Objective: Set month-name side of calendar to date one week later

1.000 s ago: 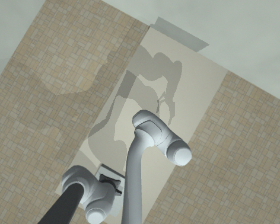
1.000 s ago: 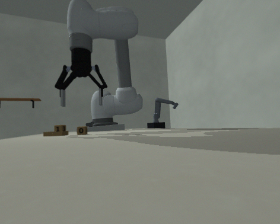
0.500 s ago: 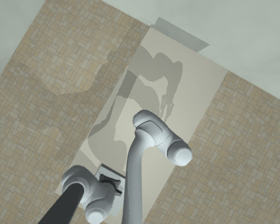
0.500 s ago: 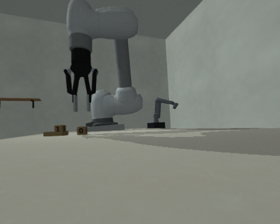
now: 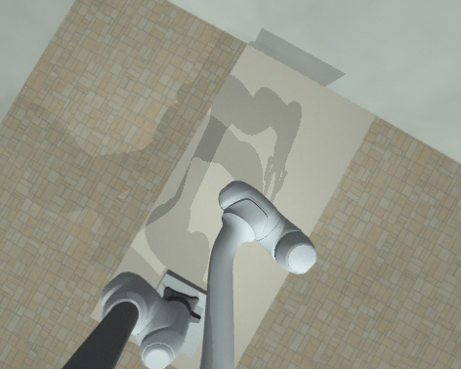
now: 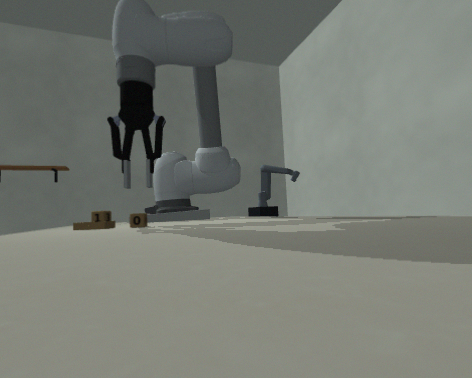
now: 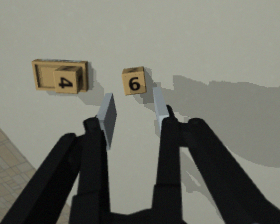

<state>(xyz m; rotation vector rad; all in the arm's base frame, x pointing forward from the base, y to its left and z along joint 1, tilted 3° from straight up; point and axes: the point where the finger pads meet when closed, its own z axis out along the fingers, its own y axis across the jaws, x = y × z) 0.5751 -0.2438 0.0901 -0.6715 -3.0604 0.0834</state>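
Now: the wooden cube 110 mm below my hand. From my hand the other things lie so: tray 120 mm below, 90 mm to the right, 70 mm behind.
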